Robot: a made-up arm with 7 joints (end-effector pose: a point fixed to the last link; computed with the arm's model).
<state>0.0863 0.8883 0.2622 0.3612 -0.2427 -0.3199 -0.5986</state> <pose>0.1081 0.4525 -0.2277 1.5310 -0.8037 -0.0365</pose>
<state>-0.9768 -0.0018 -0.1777 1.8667 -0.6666 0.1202 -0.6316</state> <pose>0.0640 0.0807 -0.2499 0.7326 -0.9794 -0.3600</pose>
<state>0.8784 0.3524 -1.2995 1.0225 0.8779 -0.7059 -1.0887</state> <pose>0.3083 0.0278 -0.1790 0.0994 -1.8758 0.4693</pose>
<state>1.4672 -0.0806 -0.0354 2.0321 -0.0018 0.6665 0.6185</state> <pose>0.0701 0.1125 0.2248 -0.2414 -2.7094 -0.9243</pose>
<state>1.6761 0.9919 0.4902 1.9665 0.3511 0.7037 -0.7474</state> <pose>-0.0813 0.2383 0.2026 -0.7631 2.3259 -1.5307</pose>
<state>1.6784 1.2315 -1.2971 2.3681 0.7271 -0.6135 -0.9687</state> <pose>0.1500 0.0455 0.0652 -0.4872 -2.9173 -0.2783</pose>
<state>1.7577 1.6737 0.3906 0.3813 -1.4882 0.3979 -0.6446</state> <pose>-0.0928 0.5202 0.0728 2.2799 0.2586 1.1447</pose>
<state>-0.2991 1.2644 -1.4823 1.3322 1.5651 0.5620 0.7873</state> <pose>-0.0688 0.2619 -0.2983 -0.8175 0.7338 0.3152</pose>
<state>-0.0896 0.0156 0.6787 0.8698 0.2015 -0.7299 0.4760</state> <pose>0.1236 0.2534 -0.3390 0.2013 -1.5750 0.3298</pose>
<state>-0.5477 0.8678 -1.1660 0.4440 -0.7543 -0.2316 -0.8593</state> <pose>-0.1362 0.3601 -0.3071 0.2147 -0.3465 -2.0385</pose>
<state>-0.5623 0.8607 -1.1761 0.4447 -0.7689 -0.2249 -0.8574</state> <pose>-0.1426 0.3572 -0.3063 0.1788 -0.3415 -2.0547</pose>
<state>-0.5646 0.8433 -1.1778 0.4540 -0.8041 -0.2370 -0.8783</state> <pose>-0.1453 0.3492 -0.3105 0.1405 -0.3977 -2.0548</pose>
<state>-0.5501 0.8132 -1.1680 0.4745 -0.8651 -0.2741 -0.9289</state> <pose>-0.1425 0.3345 -0.3207 0.1017 -0.5320 -2.0290</pose>
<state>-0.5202 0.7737 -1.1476 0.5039 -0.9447 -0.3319 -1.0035</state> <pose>-0.1330 0.3144 -0.3352 0.0679 -0.7251 -1.9728</pose>
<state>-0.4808 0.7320 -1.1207 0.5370 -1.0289 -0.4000 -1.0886</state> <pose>-0.1179 0.2926 -0.3501 0.0429 -0.9372 -1.8927</pose>
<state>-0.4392 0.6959 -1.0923 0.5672 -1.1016 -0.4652 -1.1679</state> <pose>-0.0997 0.2735 -0.3623 0.0304 -1.1264 -1.8055</pose>
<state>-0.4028 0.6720 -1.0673 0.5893 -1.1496 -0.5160 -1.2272</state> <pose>-0.0825 0.2607 -0.3702 0.0324 -1.2623 -1.7323</pose>
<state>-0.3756 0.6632 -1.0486 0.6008 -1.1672 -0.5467 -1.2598</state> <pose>-0.0693 0.2557 -0.3739 0.0504 -1.3352 -1.6863</pose>
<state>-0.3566 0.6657 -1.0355 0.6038 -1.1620 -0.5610 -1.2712</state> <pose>-0.0600 0.2567 -0.3750 0.0800 -1.3609 -1.6642</pose>
